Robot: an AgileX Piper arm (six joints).
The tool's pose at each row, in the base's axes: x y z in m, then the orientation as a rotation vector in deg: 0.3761 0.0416 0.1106 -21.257 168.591 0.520; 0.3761 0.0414 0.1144 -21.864 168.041 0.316; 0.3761 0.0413 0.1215 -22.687 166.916 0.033; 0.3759 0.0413 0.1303 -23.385 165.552 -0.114; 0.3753 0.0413 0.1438 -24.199 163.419 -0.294; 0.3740 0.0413 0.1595 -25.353 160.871 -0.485; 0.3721 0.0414 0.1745 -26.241 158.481 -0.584; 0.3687 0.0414 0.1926 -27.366 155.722 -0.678; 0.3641 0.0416 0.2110 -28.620 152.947 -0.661; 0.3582 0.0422 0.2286 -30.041 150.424 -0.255; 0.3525 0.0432 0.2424 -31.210 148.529 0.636; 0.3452 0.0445 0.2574 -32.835 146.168 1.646; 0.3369 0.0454 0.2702 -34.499 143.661 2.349
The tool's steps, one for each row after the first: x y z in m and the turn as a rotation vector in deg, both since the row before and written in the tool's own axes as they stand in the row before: -0.0006 -0.0003 -0.0037 0.154 -0.452 -0.464; -0.0013 -0.0002 -0.0070 0.258 -0.981 -0.667; -0.0016 -0.0002 -0.0087 0.208 -1.239 -0.603; -0.0024 -0.0003 -0.0133 0.318 -1.970 -0.767; -0.0028 -0.0003 -0.0155 0.343 -2.321 -1.059; -0.0027 -0.0001 -0.0149 0.289 -2.202 -0.873; -0.0029 0.0000 -0.0182 0.301 -2.520 -1.098; -0.0028 0.0004 -0.0188 0.200 -2.517 -1.201; -0.0023 0.0011 -0.0184 -0.150 -2.282 -1.252; -0.0017 0.0017 -0.0148 -0.553 -1.767 -0.929; -0.0016 0.0026 -0.0164 -0.678 -2.137 -1.312; -0.0003 0.0030 -0.0150 -0.473 -2.201 -1.445
